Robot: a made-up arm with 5 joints. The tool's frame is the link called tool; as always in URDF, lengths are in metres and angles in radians. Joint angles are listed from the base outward. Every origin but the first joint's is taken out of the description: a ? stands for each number. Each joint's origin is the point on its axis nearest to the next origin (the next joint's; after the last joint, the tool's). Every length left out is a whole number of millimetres.
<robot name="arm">
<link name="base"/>
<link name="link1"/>
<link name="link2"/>
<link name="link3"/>
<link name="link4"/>
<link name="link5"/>
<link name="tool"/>
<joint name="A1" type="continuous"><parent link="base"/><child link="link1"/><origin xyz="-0.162 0.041 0.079" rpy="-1.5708 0 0"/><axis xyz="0 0 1"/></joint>
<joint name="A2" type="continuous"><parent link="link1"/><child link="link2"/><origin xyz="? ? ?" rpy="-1.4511 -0.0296 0.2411"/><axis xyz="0 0 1"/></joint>
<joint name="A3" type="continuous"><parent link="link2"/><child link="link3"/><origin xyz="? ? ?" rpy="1.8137 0 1.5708"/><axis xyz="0 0 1"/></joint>
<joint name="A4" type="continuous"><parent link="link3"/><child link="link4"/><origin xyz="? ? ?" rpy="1.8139 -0.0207 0.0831"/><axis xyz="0 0 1"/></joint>
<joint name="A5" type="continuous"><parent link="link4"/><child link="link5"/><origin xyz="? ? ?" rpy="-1.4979 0.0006 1.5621"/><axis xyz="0 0 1"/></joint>
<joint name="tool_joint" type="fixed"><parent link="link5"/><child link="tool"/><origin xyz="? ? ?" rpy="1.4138 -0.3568 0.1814"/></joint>
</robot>
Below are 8 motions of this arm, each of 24 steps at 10 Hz.
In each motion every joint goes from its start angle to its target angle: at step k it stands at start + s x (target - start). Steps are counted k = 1, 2, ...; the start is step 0. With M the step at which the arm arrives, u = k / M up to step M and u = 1 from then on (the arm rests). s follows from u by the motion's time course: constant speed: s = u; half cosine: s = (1 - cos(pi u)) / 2; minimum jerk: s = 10 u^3 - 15 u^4 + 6 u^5.
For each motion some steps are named. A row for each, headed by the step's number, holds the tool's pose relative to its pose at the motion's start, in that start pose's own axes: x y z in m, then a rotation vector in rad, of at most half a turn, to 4 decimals.
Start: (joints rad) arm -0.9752 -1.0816 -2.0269 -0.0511 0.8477
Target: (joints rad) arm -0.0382 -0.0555 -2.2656 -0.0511 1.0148
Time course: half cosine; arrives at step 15
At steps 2, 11, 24:
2: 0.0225 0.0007 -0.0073 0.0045 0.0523 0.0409
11: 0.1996 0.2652 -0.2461 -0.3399 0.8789 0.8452
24: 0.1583 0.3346 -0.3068 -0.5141 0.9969 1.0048

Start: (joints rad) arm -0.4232 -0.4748 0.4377 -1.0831 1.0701
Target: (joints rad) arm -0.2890 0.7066 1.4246 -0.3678 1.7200
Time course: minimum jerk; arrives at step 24
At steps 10, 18, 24:
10: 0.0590 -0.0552 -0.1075 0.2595 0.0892 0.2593
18: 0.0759 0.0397 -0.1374 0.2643 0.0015 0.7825
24: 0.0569 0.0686 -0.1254 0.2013 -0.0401 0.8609

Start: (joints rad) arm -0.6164 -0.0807 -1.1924 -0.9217 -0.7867
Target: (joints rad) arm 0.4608 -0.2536 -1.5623 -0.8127 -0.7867
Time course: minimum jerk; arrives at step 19
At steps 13, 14, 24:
13: 0.2427 0.0455 -0.0412 0.4519 0.0251 0.8357
14: 0.2594 0.0540 -0.0465 0.4988 0.0265 0.8961
24: 0.2878 0.0703 -0.0563 0.5853 0.0292 0.9991

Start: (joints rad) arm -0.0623 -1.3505 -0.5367 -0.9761 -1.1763
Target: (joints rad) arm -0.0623 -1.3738 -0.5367 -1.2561 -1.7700
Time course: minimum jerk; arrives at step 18
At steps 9, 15, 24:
9: -0.0969 0.0432 0.0635 -0.2153 -0.2317 -0.0981
15: -0.1853 0.1077 0.0936 -0.4297 -0.4433 -0.1570
24: -0.1918 0.1133 0.0946 -0.4465 -0.4593 -0.1601

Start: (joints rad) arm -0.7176 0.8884 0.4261 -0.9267 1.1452
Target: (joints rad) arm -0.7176 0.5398 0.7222 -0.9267 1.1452
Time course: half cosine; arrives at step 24
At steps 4, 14, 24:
4: 0.0174 0.0008 -0.0046 0.0032 0.0298 0.0162
14: 0.1541 0.0128 -0.0658 0.0373 0.2868 0.1370
24: 0.2308 0.0241 -0.1267 0.0667 0.4615 0.2015

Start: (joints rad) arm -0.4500 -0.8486 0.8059 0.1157 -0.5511
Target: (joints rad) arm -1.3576 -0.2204 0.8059 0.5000 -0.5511
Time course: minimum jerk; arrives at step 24
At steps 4, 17, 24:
4: 0.0070 0.0069 0.0099 -0.0201 -0.0161 0.0360
17: 0.0184 0.2107 0.1658 -0.4229 -0.4390 0.8772
24: -0.0091 0.2410 0.1765 -0.4870 -0.5310 1.0335

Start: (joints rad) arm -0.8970 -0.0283 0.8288 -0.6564 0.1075
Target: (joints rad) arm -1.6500 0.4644 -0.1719 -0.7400 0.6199
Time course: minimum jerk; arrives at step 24
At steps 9, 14, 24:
9: -0.0068 0.0854 0.0882 -0.1845 -0.1518 0.0796
14: -0.0823 0.1789 0.1513 -0.3659 -0.3872 0.0738
24: -0.1756 0.2261 0.1479 -0.4282 -0.6043 -0.0283

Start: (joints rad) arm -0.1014 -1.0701 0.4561 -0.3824 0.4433
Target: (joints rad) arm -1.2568 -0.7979 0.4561 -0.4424 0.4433
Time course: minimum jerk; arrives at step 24
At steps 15, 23, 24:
15: -0.0765 0.2303 0.2643 -0.7586 -0.2795 0.0795
23: -0.1260 0.3548 0.3025 -1.0269 -0.4136 0.1505
24: -0.1261 0.3551 0.3026 -1.0275 -0.4140 0.1507

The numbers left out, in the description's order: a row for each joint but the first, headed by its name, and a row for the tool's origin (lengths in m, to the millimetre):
A2: -0.15 0.21 0
A3: -0.003 0.01 0
A4: 0.046 -0.041 0
A5: 0.119 0.118 0
tool: 0.247 -0.268 0

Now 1 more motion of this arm.
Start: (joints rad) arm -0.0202 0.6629 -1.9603 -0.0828 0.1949
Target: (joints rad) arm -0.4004 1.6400 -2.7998 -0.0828 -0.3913
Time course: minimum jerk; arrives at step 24
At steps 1, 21, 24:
1: 0.0002 0.0002 0.0000 -0.0005 0.0005 -0.0001
21: 0.2923 0.3361 -0.0903 -0.4432 0.4145 0.5945
24: 0.2934 0.3427 -0.0922 -0.4435 0.4142 0.6130

